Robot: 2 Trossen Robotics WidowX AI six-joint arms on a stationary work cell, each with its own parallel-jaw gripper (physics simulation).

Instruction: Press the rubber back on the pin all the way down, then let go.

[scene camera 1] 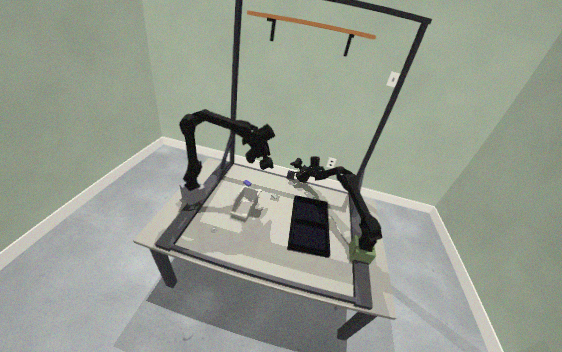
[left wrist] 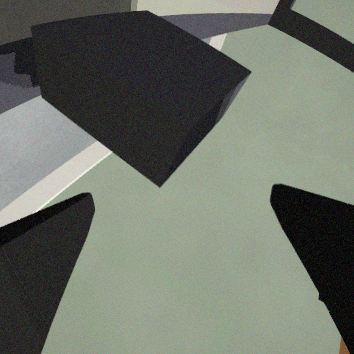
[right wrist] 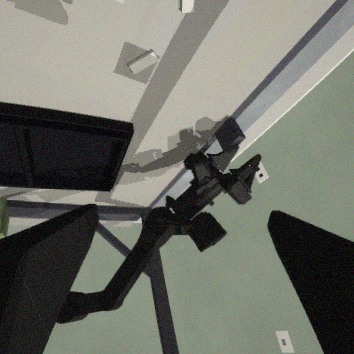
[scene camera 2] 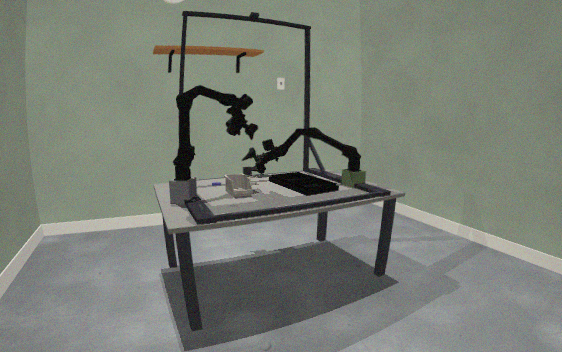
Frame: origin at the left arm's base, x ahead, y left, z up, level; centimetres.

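Seen in the pictures: left gripper, fingertip midpoint: (scene camera 1: 292, 168) (left wrist: 182, 197) (right wrist: 247, 149) (scene camera 2: 244, 165); right gripper, fingertip midpoint: (right wrist: 185, 215) (scene camera 2: 245, 137); left arm's base, link origin: (scene camera 1: 365, 245) (scene camera 2: 353, 170); right arm's base, link origin: (scene camera 1: 192, 185) (scene camera 2: 182, 178).
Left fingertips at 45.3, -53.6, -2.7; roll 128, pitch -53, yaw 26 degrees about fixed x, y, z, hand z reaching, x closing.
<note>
Offsets run from my left fingertips to a thing's top centre, as dx, dy, dz. "spot": to the spot under its first point.
The rubber and the pin are too small to identify surely. A white piece @[+6.2, +27.0, -5.1] (right wrist: 143, 61) on a grey square lies on the table in the right wrist view; small pale pieces @[spot: +5.8, +28.1, -5.4] (scene camera 1: 274, 197) show in scene camera 1. A small blue piece @[+25.5, +21.6, -4.7] (scene camera 1: 247, 183) (scene camera 2: 216, 184) lies near the far edge. My left gripper (scene camera 1: 295, 169) (scene camera 2: 250, 164) (left wrist: 182, 197) (right wrist: 247, 149) is open and empty, above the far edge, close to a dark block @[+0.0, +4.7, -0.2] (scene camera 1: 291, 174) (scene camera 2: 248, 170) (left wrist: 135, 85) (right wrist: 230, 131). My right gripper (scene camera 1: 259, 164) (scene camera 2: 242, 134) is open and empty, high above the table.
A pale open bin @[spot: +19.8, +51.1, -3.8] (scene camera 1: 239, 216) (scene camera 2: 239, 193) stands left of the middle. A black two-part tray @[-17.8, +41.8, -2.2] (scene camera 1: 307, 251) (scene camera 2: 320, 190) (right wrist: 65, 121) lies to its right. Dark frame rails run along the table edges, with uprights at the far corners. A small pale piece @[+29.2, +62.2, -5.0] (scene camera 1: 213, 230) lies at the near left.
</note>
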